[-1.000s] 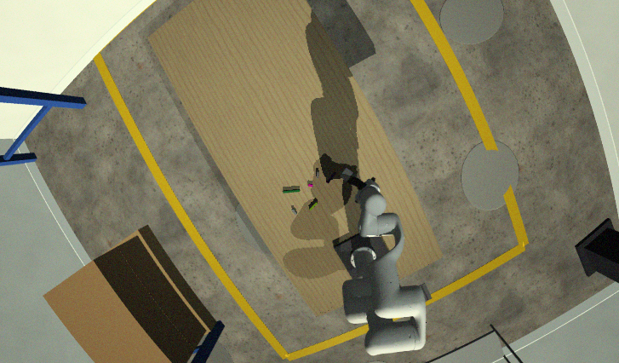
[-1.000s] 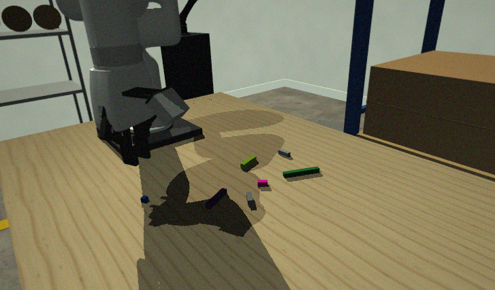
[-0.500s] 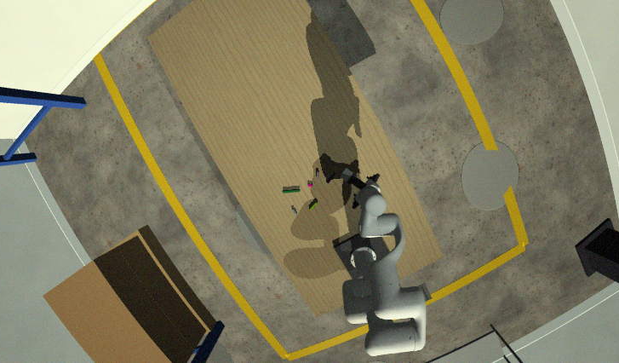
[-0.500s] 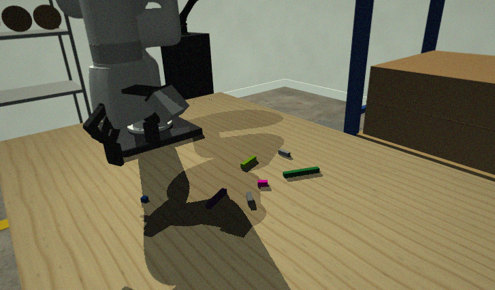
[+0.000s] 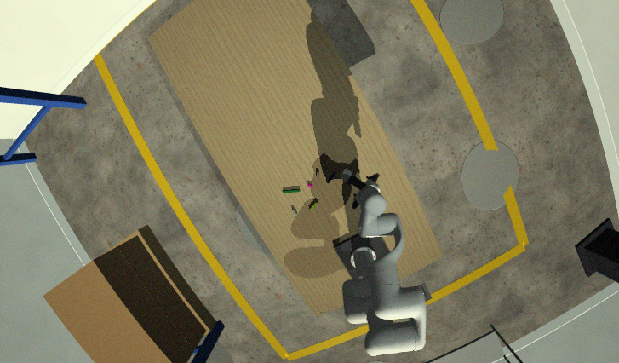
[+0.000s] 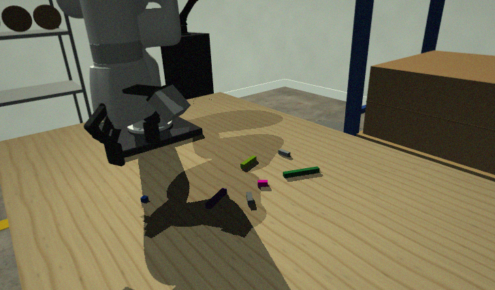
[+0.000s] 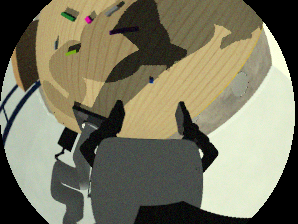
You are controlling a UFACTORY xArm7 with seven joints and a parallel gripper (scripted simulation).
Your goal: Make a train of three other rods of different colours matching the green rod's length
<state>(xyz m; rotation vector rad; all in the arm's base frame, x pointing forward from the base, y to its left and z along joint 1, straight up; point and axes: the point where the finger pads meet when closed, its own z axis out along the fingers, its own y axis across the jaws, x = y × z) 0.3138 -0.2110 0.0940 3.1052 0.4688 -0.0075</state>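
Right now my hand is 19 cm to the right of the magenta rod, 13 cm short of it and 11 cm above it. From my hand the other things lie so: lime rod (24 cm to the left, 11 cm below, 5 cm ahead); purple rod (11 cm below, 10 cm ahead, 9 cm to the left); blue rod (11 cm below).
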